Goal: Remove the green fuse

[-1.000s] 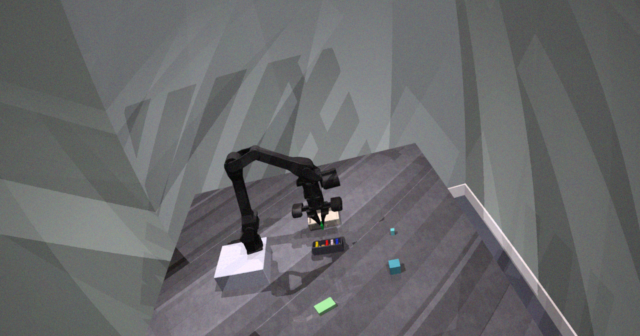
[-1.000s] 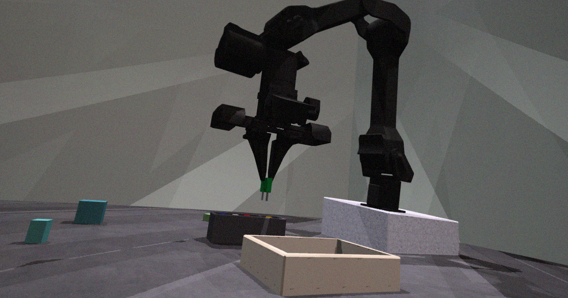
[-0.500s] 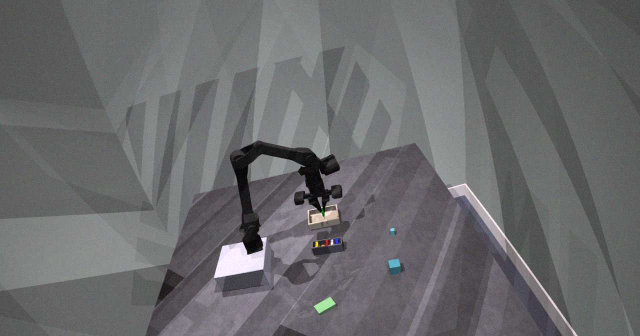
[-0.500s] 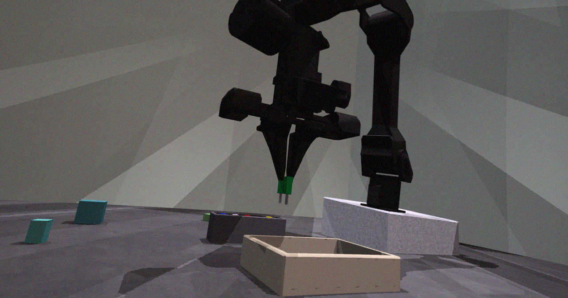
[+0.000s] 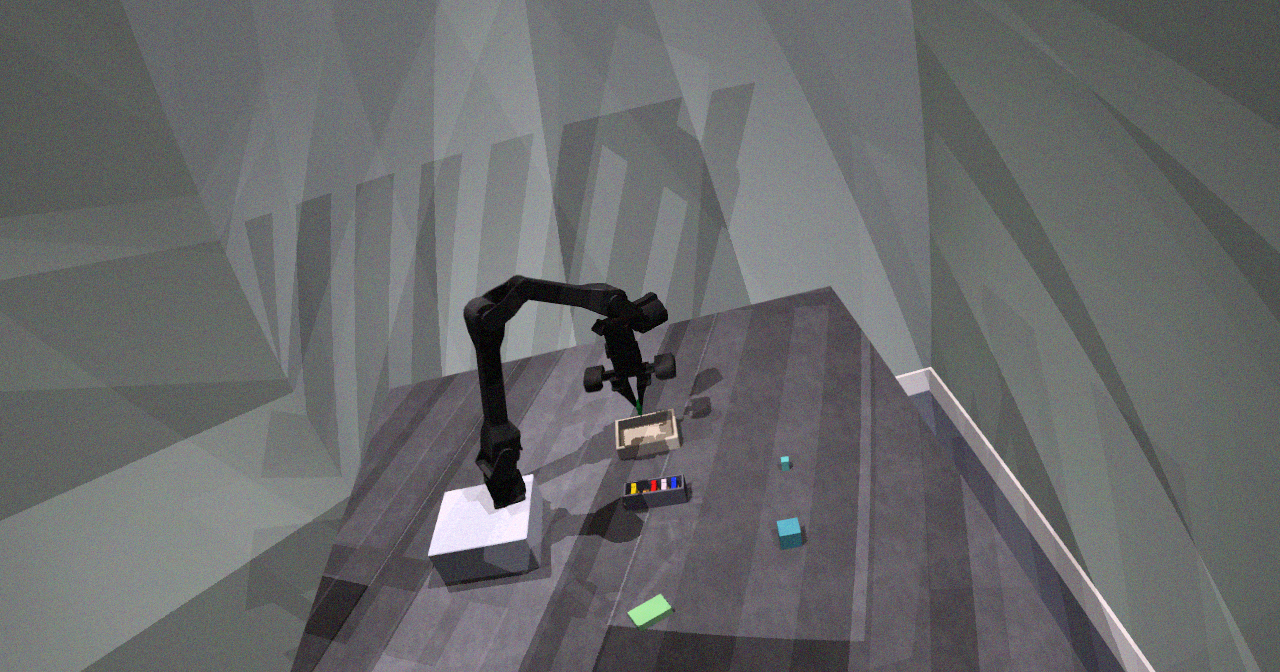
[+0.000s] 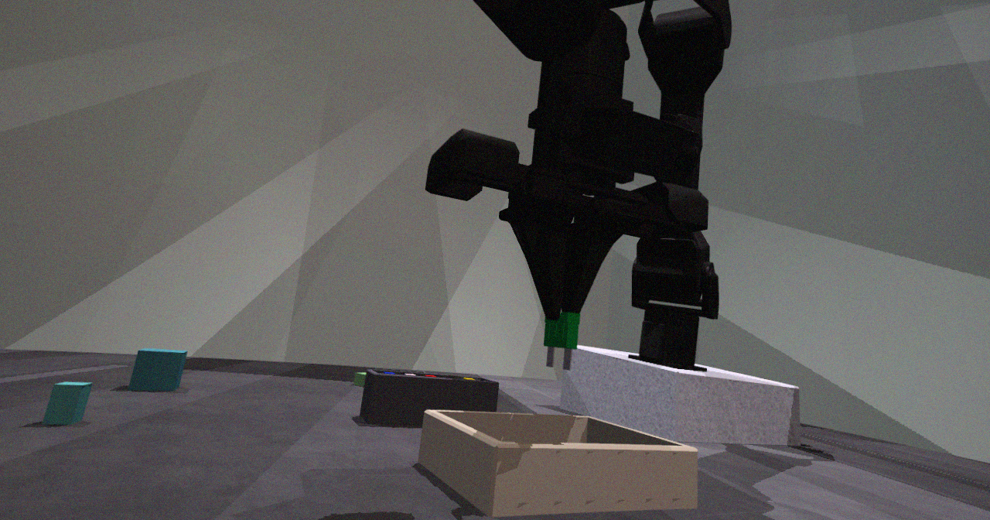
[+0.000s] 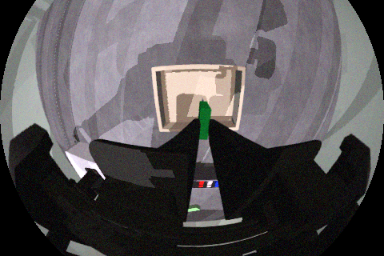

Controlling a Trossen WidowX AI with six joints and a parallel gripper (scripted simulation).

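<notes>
Now: gripper tip 1 cm above the green fuse. From my gripper tip the other things lie so: tan tray (9 cm below); red fuse (19 cm to the right, 7 cm below, 4 cm behind); yellow fuse (18 cm to the right, 7 cm below, 7 cm behind).
</notes>
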